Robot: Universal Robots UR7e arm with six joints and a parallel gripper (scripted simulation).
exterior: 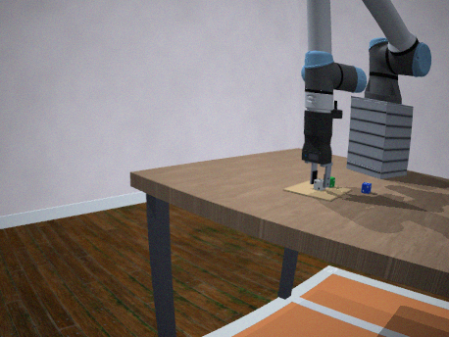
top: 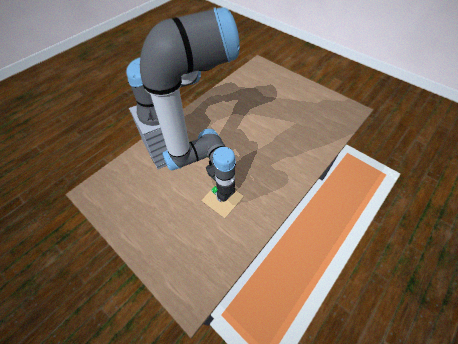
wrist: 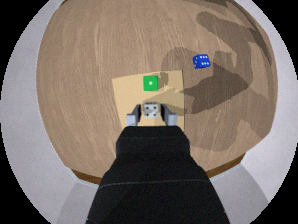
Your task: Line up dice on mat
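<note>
My hand is 20 mm above the white die. From my hand the other things lie so: tan mat: 30 mm below; green die: 50 mm behind, 20 mm below, 10 mm to the left; blue die: 110 mm to the left, 90 mm behind, 20 mm below.
</note>
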